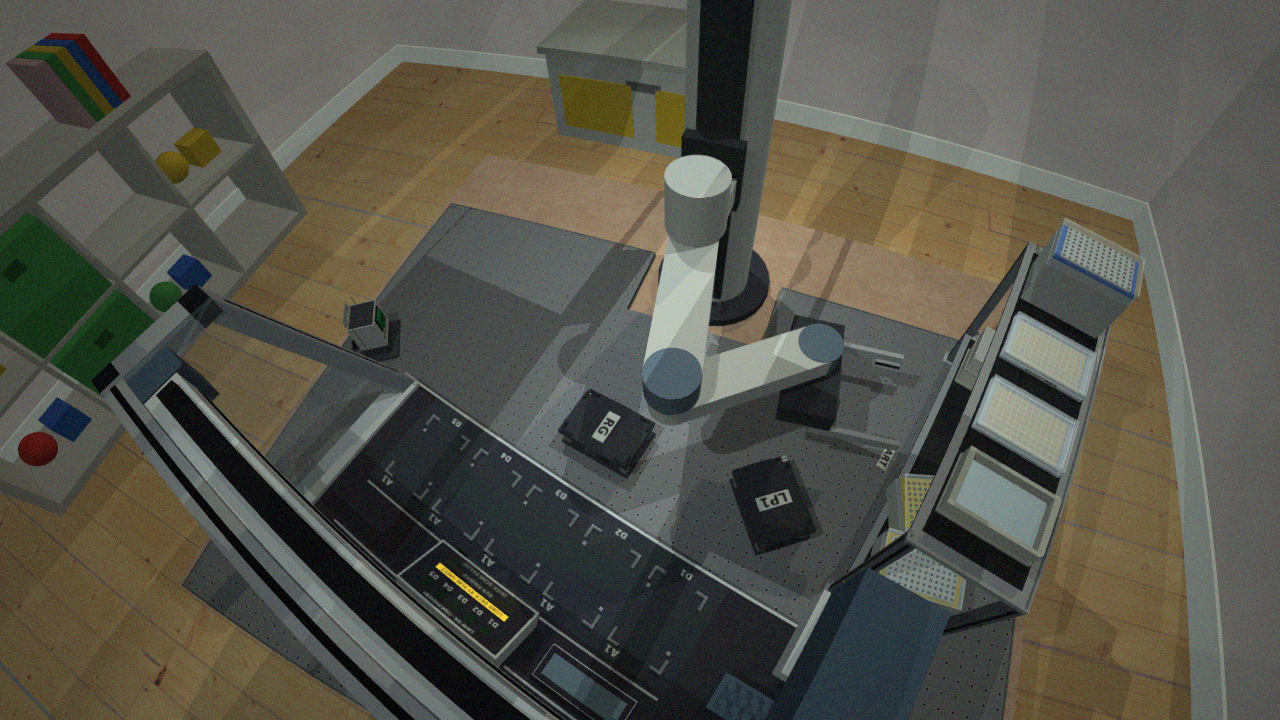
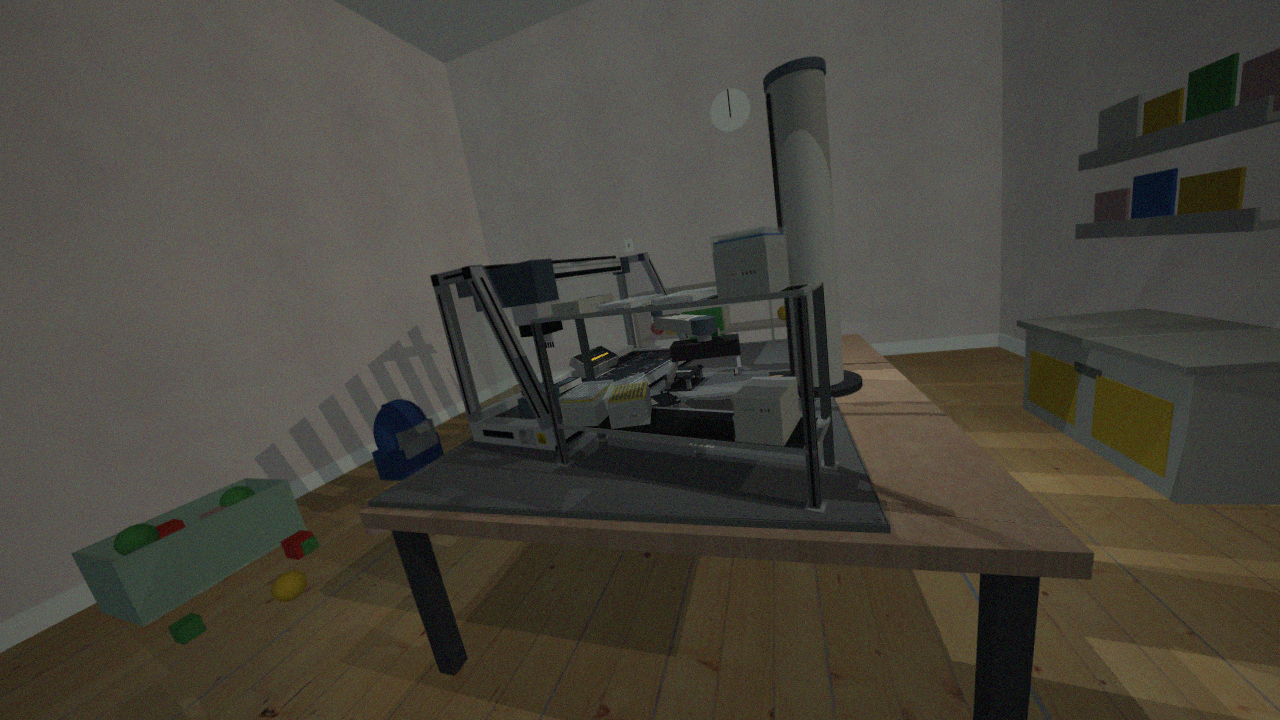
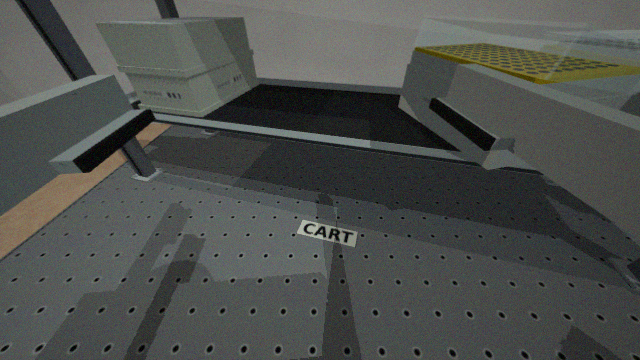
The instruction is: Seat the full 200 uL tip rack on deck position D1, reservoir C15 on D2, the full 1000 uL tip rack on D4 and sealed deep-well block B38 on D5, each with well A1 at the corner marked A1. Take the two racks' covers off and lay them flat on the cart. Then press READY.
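My gripper (image 1: 897,401) (image 3: 295,92) is open and empty, short of the cart (image 2: 810,429) (image 3: 320,137). A tall blue-topped tip rack (image 1: 1099,259) (image 2: 750,266) stands at one end of the cart's top shelf. Two pale plates (image 1: 1047,353) (image 1: 1026,423) and an open reservoir (image 1: 1000,503) share that shelf; their labels are unreadable. Yellow-topped tip racks (image 1: 921,573) (image 2: 629,404) stand on the lower shelf; one nearby rack (image 3: 525,60) has a clear cover. A pale box (image 2: 767,411) (image 3: 175,65) stands at the shelf's other end. No labware shows on the deck (image 1: 501,501), D1 to D5.
Black stands marked RG (image 1: 606,428) and LP1 (image 1: 774,501) lie between arm and deck. A panel (image 1: 469,600) with a yellow strip adjoins the deck. The frame's blue-grey housing (image 1: 863,640) rises near the cart. A small device (image 1: 366,324) stands past the D5 end.
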